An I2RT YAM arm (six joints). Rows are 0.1 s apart.
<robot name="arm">
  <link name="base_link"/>
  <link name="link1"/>
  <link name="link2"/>
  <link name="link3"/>
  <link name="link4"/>
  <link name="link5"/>
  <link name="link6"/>
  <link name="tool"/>
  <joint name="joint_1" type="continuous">
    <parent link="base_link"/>
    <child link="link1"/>
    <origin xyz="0 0 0.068"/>
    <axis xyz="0 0 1"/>
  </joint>
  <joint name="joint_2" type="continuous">
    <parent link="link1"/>
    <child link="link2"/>
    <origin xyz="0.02 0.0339 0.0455"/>
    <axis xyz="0 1 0"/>
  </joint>
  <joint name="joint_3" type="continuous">
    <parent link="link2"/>
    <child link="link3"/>
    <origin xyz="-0.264 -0.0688 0"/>
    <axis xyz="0 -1 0"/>
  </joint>
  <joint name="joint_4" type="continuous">
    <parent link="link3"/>
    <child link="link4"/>
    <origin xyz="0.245 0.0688 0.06"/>
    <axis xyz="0 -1 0"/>
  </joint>
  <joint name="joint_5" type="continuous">
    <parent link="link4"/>
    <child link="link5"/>
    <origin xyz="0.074 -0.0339 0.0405"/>
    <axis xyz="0 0 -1"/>
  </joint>
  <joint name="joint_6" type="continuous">
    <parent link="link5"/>
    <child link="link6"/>
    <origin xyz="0.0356 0 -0.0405"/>
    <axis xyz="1 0 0"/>
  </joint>
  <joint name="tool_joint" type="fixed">
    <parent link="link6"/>
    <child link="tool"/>
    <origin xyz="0 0 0" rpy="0 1.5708 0"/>
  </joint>
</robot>
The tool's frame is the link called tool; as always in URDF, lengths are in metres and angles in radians. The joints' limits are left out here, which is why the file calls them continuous.
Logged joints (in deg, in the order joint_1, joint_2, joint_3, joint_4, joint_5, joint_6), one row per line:
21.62 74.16 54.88 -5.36 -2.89 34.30
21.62 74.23 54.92 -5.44 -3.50 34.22
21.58 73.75 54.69 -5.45 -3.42 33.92
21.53 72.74 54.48 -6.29 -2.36 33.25
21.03 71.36 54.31 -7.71 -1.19 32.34
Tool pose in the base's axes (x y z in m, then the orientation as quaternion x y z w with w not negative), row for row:
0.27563 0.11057 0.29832 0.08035 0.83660 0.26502 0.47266
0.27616 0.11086 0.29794 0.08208 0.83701 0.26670 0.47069
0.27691 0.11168 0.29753 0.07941 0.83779 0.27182 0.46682
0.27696 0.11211 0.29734 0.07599 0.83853 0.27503 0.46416
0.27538 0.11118 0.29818 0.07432 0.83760 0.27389 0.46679
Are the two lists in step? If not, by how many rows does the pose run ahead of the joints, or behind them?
The pose runs 2 rows behind the joints: the pose in row i belongs to the joints in row i - 2.
